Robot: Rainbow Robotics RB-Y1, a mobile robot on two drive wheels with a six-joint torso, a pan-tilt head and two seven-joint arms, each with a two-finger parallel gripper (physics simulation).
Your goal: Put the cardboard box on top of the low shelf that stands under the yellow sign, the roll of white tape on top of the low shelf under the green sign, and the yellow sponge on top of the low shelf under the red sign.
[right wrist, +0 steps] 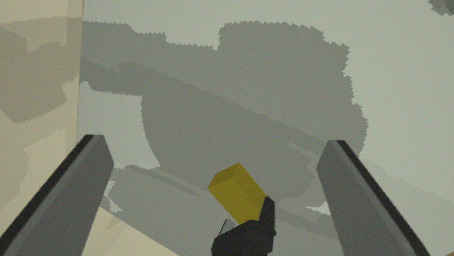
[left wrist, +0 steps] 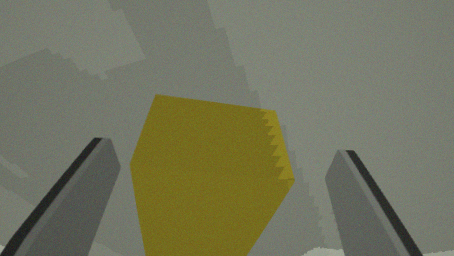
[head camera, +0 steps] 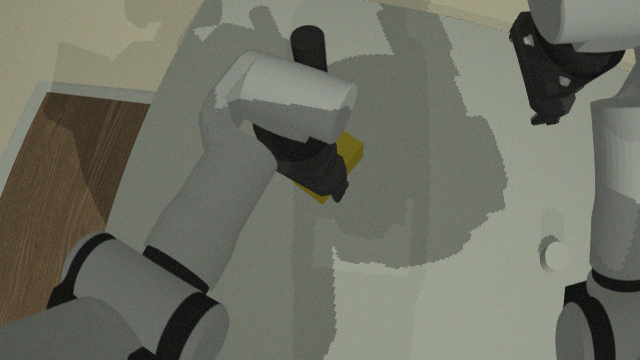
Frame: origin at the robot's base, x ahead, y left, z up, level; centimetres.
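Seen in the pictures: left gripper, fingertip midpoint: (right wrist: 248, 211) (left wrist: 223, 159) (head camera: 307, 178); right gripper, fingertip midpoint: (right wrist: 217, 152) (head camera: 527, 78).
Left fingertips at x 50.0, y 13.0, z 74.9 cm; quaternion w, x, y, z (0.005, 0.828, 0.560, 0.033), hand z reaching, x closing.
Note:
Pixels of each thing's top centre, then the offset from my left fingertips to it. Level surfaces: height alone.
- yellow sponge, middle of its top: (left wrist: 201, 232) (head camera: 325, 156) (right wrist: 236, 203) dx +3.1, dy -2.4, dz +1.7 cm
- pale grey surface, its level: dz -2.8 cm
- small white round object, middle of its top: (head camera: 557, 256) dx -8.0, dy -42.4, dz -0.4 cm
The yellow sponge (head camera: 351, 148) (left wrist: 210, 195) (right wrist: 237, 192) lies on the pale grey surface (head camera: 450, 310), partly hidden by my left gripper in the head view. My left gripper (head camera: 340, 194) (left wrist: 223, 159) (right wrist: 248, 211) is open above the sponge, its fingers on either side of it in the left wrist view, with gaps to both. My right gripper (head camera: 545, 120) (right wrist: 217, 152) is open and empty, high at the upper right of the head view. The cardboard box, signs and low shelves do not show. I cannot identify the white tape roll.
A small white round object (head camera: 556, 256) is at the right of the head view, beside my right arm; I cannot tell what it is. A brown wood-grain area (head camera: 50, 175) with a pale border lies at the left. Arm shadows fall across the pale surface.

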